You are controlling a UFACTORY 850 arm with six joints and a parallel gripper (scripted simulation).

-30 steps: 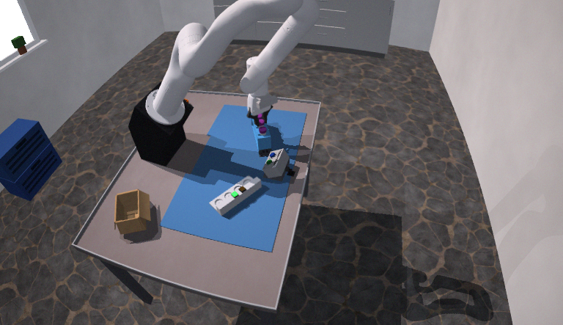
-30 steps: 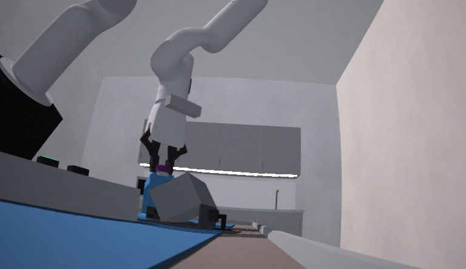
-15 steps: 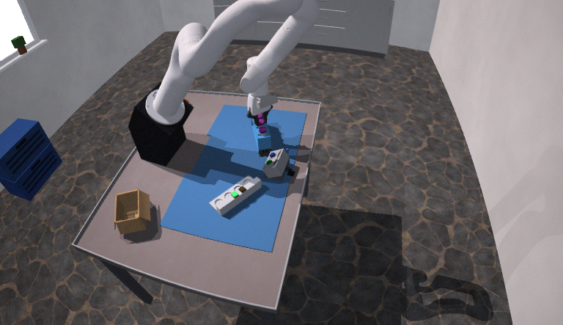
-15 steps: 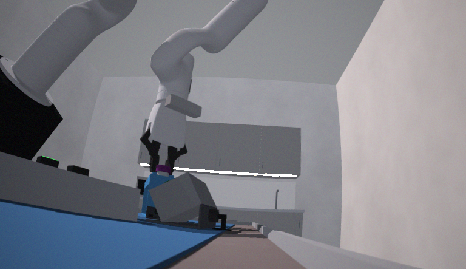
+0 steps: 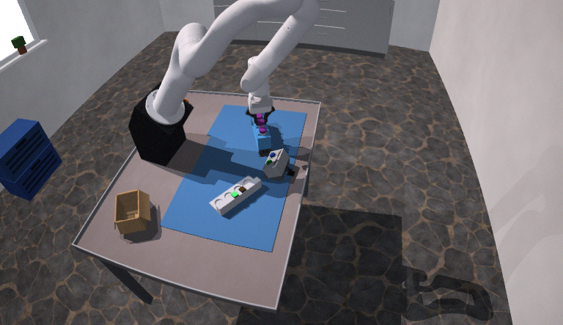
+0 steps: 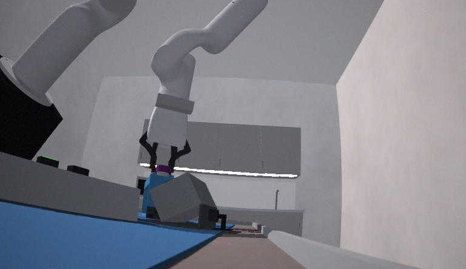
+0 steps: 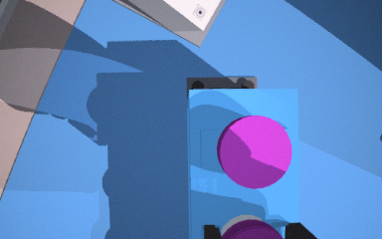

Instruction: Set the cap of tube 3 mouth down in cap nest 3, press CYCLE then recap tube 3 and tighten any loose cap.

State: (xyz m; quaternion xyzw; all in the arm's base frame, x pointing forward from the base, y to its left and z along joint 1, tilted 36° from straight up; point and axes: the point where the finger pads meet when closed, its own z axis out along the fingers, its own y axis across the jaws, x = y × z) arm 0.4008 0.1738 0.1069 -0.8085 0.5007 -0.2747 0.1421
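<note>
The magenta cap is 1 cm below my hand. Also, from my hand: grey key housing 17 cm to the right, 11 cm ahead, 8 cm below; blue key 14 cm to the right, 9 cm ahead, 6 cm below; green key 19 cm to the right, 9 cm ahead, 6 cm below.
</note>
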